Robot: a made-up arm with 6 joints. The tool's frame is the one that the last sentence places. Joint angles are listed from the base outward.
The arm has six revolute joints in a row. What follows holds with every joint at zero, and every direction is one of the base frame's.
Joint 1 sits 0.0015 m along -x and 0.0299 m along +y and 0.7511 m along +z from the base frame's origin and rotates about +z.
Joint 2 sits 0.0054 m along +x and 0.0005 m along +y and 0.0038 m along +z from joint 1 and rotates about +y.
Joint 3 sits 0.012 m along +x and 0.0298 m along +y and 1.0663 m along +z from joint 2 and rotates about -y.
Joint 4 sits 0.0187 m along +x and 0.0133 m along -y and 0.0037 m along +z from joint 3 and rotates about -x.
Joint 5 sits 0.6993 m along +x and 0.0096 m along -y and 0.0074 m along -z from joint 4 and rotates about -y.
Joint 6 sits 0.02 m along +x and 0.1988 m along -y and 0.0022 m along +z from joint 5 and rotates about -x.
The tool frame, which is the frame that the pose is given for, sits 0.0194 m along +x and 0.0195 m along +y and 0.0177 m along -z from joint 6; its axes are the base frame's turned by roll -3.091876, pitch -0.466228 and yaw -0.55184 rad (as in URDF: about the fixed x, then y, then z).
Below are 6 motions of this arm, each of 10 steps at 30 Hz.
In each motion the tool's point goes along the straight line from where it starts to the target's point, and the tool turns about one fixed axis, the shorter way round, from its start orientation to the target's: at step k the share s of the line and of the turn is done. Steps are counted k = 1, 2, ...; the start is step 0. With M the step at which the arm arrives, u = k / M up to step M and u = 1 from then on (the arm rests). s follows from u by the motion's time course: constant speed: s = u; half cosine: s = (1 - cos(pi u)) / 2; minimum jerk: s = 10 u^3 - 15 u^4 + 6 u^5.
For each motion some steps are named. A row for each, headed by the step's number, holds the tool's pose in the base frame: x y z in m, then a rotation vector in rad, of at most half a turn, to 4 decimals.
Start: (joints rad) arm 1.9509 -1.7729 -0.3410 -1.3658 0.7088 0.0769
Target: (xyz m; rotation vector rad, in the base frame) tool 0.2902 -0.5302 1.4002 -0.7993 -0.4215 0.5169
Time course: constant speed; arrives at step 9
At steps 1, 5, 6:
1: 0.3028 -0.6481 1.2926 -0.4995 -0.4026 0.5814
5: 0.2965 -0.5891 1.3464 -0.6496 -0.4128 0.5505
6: 0.2949 -0.5744 1.3598 -0.6871 -0.4151 0.5423

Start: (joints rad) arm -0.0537 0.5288 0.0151 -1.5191 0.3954 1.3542
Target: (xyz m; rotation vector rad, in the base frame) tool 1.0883 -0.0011 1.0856 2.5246 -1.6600 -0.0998
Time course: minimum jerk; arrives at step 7
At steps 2, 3, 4, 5, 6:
2: 1.1054 -0.0112 1.1022 2.5666 -1.4025 -0.0391
3: 1.1009 -0.0086 1.0978 2.5579 -1.4695 -0.0547
4: 1.0956 -0.0054 1.0927 2.5456 -1.5490 -0.0734
5: 1.0912 -0.0028 1.0884 2.5334 -1.6163 -0.0893
6: 1.0888 -0.0014 1.0861 2.5261 -1.6530 -0.0981

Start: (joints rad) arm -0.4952 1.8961 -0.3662 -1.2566 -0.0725 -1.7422
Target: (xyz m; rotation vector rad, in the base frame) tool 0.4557 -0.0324 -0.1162 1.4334 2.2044 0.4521
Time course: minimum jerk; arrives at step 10
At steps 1, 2, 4, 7, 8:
1: 0.3176 -0.2045 -0.0697 1.1862 2.3954 0.4785
2: 0.3244 -0.1959 -0.0720 1.1990 2.3865 0.4773
4: 0.3606 -0.1509 -0.0842 1.2655 2.3383 0.4708
7: 0.4330 -0.0607 -0.1085 1.3942 2.2373 0.4568
8: 0.4476 -0.0425 -0.1135 1.4195 2.2162 0.4538

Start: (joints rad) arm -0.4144 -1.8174 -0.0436 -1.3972 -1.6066 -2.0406
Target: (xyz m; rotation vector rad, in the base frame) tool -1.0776 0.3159 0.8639 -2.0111 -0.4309 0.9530
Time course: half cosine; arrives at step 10
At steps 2, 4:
2: -0.9073 0.4394 1.2367 -1.6343 -0.0016 0.9293
4: -0.9544 0.4052 1.1337 -1.7422 -0.1151 0.9402

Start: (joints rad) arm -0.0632 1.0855 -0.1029 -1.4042 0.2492 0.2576
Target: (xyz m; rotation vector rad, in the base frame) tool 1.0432 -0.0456 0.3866 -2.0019 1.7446 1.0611
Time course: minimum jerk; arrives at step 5
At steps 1, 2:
1: 1.0571 -0.0362 0.4600 -1.9455 1.8266 0.9115
2: 1.0533 -0.0388 0.4398 -1.9617 1.8049 0.9527

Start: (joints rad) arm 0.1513 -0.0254 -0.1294 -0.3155 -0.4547 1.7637
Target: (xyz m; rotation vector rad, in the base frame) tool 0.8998 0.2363 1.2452 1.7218 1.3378 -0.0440
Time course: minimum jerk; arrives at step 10
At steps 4, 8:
4: 0.7920 0.0418 1.5157 1.7320 0.7985 0.3819
8: 0.8907 0.2198 1.2682 1.7273 1.2931 -0.0060

